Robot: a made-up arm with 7 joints. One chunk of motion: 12 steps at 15 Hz.
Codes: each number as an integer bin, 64 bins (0 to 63) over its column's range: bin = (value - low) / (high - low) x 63, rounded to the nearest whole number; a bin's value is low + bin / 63 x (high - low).
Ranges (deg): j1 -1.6..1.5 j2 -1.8..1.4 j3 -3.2..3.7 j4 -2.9..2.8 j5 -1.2..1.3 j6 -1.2..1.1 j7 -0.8..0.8
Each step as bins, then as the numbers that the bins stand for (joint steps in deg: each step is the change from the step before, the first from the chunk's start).
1 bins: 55 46 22 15 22 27 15
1 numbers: 1.106 0.537 -0.790 -1.543 -0.327 -0.214 -0.419
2 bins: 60 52 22 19 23 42 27
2 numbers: 1.352 0.841 -0.790 -1.181 -0.287 0.333 -0.114
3 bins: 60 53 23 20 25 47 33
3 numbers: 1.352 0.892 -0.681 -1.090 -0.208 0.516 0.038
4 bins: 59 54 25 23 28 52 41
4 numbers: 1.303 0.943 -0.462 -0.819 -0.089 0.698 0.241
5 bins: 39 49 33 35 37 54 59
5 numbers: 0.319 0.689 0.414 0.267 0.268 0.771 0.698
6 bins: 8 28 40 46 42 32 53
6 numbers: -1.206 -0.378 1.181 1.262 0.467 -0.032 0.546
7 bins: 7 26 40 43 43 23 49
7 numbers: -1.256 -0.479 1.181 0.990 0.506 -0.360 0.444
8 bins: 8 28 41 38 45 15 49
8 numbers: -1.206 -0.378 1.290 0.538 0.586 -0.652 0.444
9 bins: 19 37 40 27 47 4 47
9 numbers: -0.665 0.079 1.181 -0.457 0.665 -1.054 0.394
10 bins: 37 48 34 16 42 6 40
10 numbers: 0.221 0.638 0.524 -1.452 0.467 -0.981 0.216
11 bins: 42 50 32 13 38 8 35
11 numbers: 0.467 0.740 0.305 -1.724 0.308 -0.908 0.089
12 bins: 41 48 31 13 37 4 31
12 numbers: 0.417 0.638 0.195 -1.724 0.268 -1.054 -0.013
